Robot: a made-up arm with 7 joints. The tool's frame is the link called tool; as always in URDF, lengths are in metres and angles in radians.
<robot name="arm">
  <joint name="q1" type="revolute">
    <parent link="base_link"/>
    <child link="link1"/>
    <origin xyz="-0.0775 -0.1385 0.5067" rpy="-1.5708 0 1.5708"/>
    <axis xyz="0 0 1"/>
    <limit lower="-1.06" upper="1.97"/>
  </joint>
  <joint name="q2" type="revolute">
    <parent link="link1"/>
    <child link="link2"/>
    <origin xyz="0.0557 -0.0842 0.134" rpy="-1.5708 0 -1.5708"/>
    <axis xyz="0 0 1"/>
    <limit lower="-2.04" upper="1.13"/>
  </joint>
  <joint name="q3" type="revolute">
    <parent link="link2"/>
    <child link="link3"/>
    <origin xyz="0.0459 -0.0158 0.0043" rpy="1.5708 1.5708 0"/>
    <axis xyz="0 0 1"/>
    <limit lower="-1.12" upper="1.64"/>
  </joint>
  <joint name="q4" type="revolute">
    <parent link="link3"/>
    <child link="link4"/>
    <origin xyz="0.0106 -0.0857 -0.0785" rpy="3.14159 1.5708 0"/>
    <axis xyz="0 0 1"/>
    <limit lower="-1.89" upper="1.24"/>
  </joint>
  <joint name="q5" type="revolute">
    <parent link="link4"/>
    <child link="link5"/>
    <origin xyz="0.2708 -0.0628 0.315" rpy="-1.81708 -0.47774 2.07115"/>
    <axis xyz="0 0 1"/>
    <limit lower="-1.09" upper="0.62"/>
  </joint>
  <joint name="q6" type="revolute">
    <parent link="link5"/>
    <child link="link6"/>
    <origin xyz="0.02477 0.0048 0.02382" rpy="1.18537 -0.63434 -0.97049"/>
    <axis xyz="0 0 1"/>
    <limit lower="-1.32" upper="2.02"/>
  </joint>
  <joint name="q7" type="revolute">
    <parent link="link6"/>
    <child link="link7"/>
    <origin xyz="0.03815 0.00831 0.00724" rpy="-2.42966 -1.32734 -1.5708"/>
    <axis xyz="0 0 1"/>
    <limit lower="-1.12" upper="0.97"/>
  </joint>
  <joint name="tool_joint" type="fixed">
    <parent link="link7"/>
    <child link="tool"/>
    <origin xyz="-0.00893 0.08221 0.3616" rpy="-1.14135 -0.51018 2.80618"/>
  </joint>
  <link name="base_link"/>
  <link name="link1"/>
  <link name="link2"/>
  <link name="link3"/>
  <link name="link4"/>
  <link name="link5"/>
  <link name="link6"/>
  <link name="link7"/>
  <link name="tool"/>
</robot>
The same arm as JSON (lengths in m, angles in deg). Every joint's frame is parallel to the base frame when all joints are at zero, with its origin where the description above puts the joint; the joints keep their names.
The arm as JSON. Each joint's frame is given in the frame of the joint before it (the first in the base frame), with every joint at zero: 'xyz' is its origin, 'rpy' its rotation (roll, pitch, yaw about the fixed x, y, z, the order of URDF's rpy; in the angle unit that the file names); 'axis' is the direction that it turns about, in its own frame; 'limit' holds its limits. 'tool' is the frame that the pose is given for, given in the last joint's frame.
{"units": {"length": "m", "angle": "deg"}, "joints": [{"name": "q1", "type": "revolute", "origin": {"xyz": [-0.0775, -0.1385, 0.5067], "rpy": [0.0, 0.0, 0.0]}, "axis": [-1.0, 0.0, 0.0], "limit": {"lower": -60.73, "upper": 112.87}}, {"name": "q2", "type": "revolute", "origin": {"xyz": [-0.134, 0.0557, 0.0842], "rpy": [0.0, 0.0, 0.0]}, "axis": [0.0, 1.0, 0.0], "limit": {"lower": -116.88, "upper": 64.74}}, {"name": "q3", "type": "revolute", "origin": {"xyz": [-0.0158, 0.0043, 0.0459], "rpy": [0.0, 0.0, 0.0]}, "axis": [-1.0, 0.0, 0.0], "limit": {"lower": -64.17, "upper": 93.97}}, {"name": "q4", "type": "revolute", "origin": {"xyz": [0.0785, -0.0106, -0.0857], "rpy": [0.0, 0.0, 0.0]}, "axis": [0.0, 1.0, 0.0], "limit": {"lower": -108.29, "upper": 71.05}}, {"name": "q5", "type": "revolute", "origin": {"xyz": [0.2708, 0.315, 0.0628], "rpy": [0.0, 0.0, 0.0]}, "axis": [-0.904714, -0.216503, 0.366906], "limit": {"lower": -62.45, "upper": 35.52}}, {"name": "q6", "type": "revolute", "origin": {"xyz": [-0.0321, 0.0021, -0.013], "rpy": [0.0, 0.0, 0.0]}, "axis": [0.105404, -0.182507, 0.977538], "limit": {"lower": -75.63, "upper": 115.74}}, {"name": "q7", "type": "revolute", "origin": {"xyz": [-0.0327, 0.0175, 0.0142], "rpy": [0.0, 0.0, 0.0]}, "axis": [0.0, 1.0, 0.0], "limit": {"lower": -64.17, "upper": 55.58}}], "tool": {"origin": {"xyz": [0.0769, 0.3616, -0.0304], "rpy": [-73.23, 60.54, 83.16]}}}
